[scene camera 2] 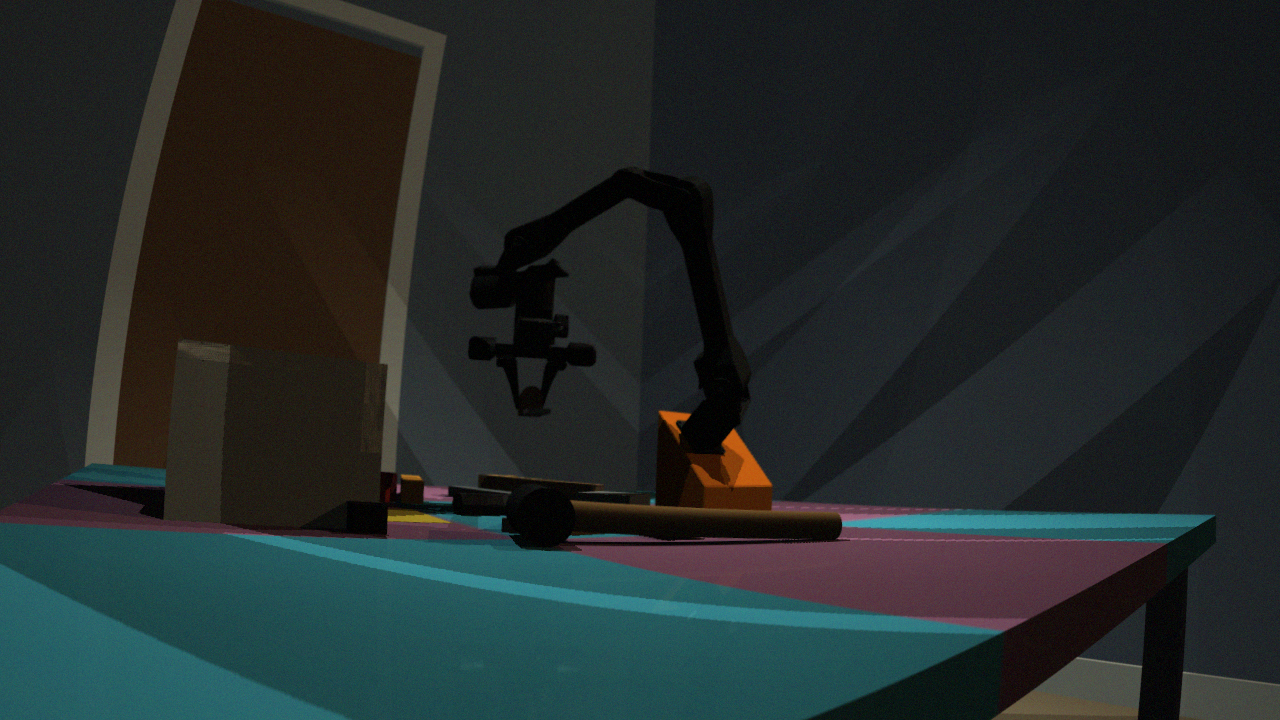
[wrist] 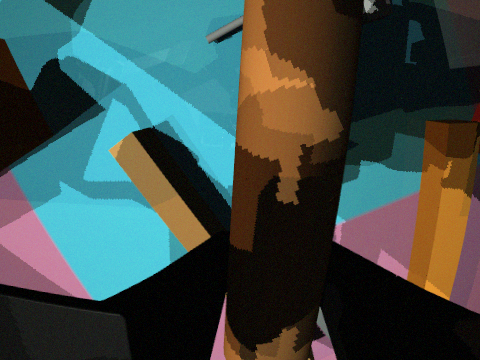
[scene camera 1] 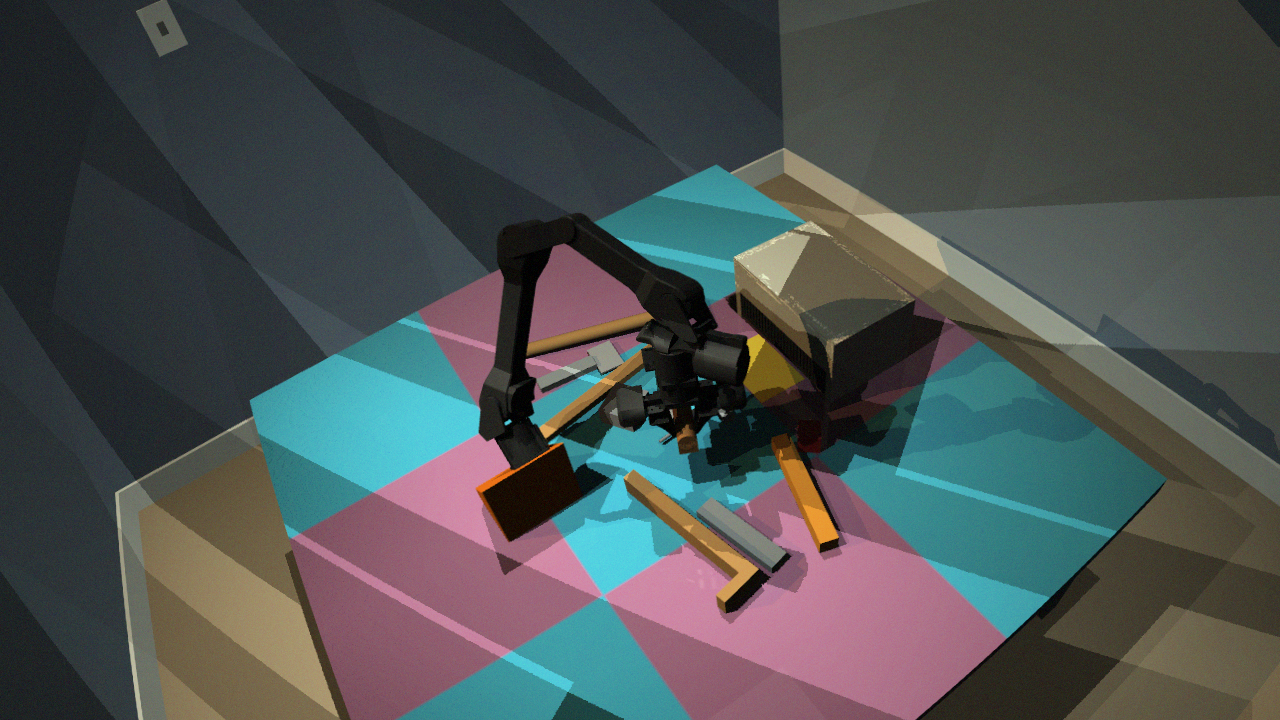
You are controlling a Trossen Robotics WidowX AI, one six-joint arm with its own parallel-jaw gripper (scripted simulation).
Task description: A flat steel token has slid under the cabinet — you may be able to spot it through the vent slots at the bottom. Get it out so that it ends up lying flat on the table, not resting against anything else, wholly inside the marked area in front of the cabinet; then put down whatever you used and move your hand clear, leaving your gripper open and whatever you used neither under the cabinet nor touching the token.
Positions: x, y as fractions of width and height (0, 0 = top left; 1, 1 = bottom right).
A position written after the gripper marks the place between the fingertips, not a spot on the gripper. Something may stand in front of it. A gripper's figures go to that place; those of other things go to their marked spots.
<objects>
The gripper (scene camera 1: 0.54, 0.60) is 115 cm from the lens. An orange bar (scene camera 1: 0.63, 0.71): 120 cm from the lens.
</objects>
